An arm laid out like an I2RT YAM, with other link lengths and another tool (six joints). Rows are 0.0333 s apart.
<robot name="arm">
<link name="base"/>
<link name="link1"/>
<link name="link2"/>
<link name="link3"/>
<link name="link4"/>
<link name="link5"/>
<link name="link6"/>
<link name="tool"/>
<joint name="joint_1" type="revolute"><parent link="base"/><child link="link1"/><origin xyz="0.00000 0.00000 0.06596" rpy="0.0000 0.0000 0.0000"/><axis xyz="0 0 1"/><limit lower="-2.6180" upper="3.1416"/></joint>
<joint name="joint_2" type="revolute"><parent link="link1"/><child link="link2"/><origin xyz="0.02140 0.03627 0.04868" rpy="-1.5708 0.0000 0.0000"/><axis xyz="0 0 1"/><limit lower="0.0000" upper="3.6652"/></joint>
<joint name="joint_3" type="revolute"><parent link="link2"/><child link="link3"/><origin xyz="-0.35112 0.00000 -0.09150" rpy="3.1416 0.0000 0.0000"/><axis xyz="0 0 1"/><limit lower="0.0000" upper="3.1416"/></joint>
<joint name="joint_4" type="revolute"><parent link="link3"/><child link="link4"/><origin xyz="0.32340 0.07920 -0.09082" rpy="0.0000 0.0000 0.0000"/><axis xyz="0 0 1"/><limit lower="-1.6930" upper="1.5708"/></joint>
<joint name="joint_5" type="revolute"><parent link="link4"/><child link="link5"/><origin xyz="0.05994 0.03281 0.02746" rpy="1.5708 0.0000 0.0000"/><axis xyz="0 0 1"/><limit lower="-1.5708" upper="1.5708"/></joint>
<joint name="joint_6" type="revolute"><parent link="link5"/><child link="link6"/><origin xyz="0.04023 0.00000 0.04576" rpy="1.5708 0.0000 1.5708"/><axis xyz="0 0 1"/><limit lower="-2.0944" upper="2.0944"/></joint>
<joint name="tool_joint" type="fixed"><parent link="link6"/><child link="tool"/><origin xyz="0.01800 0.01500 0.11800" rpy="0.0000 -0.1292 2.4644"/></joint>
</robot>
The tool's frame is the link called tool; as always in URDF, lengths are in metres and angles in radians.
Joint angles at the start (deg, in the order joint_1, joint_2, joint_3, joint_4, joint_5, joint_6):
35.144, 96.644, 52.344, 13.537, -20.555, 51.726
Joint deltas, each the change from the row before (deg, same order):
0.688, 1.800, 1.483, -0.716, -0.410, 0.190
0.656, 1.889, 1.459, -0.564, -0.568, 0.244
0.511, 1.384, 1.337, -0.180, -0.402, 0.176
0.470, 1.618, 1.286, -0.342, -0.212, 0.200
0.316, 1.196, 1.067, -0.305, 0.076, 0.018
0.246, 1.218, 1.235, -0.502, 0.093, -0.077
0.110, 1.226, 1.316, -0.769, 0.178, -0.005
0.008, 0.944, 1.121, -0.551, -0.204, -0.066
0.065, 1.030, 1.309, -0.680, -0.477, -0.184
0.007, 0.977, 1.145, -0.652, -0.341, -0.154
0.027, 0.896, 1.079, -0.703, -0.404, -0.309
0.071, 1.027, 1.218, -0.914, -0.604, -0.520
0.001, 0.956, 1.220, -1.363, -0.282, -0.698
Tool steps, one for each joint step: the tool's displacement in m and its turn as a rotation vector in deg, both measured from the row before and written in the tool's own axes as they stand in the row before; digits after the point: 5 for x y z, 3 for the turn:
0.00477, -0.00248, 0.00982, 1.307, 0.726, 0.054
0.00470, -0.00292, 0.01038, 1.308, 0.851, 0.110
0.00431, 0.00099, 0.00794, 0.494, 0.735, -0.062
0.00249, -0.00154, 0.00920, 0.864, 0.417, 0.103
0.00107, -0.00009, 0.00690, 0.497, 0.070, -0.046
0.00051, 0.00073, 0.00689, 0.506, -0.012, -0.090
-0.00097, 0.00081, 0.00666, 0.634, -0.240, 0.109
-0.00031, 0.00172, 0.00493, 0.394, 0.122, 0.019
0.00092, 0.00200, 0.00533, 0.486, 0.425, -0.131
-0.00020, 0.00117, 0.00501, 0.516, 0.234, -0.038
0.00014, 0.00083, 0.00454, 0.549, 0.304, -0.193
0.00070, 0.00017, 0.00517, 0.767, 0.495, -0.373
-0.00098, -0.00051, 0.00448, 1.000, 0.066, -0.384

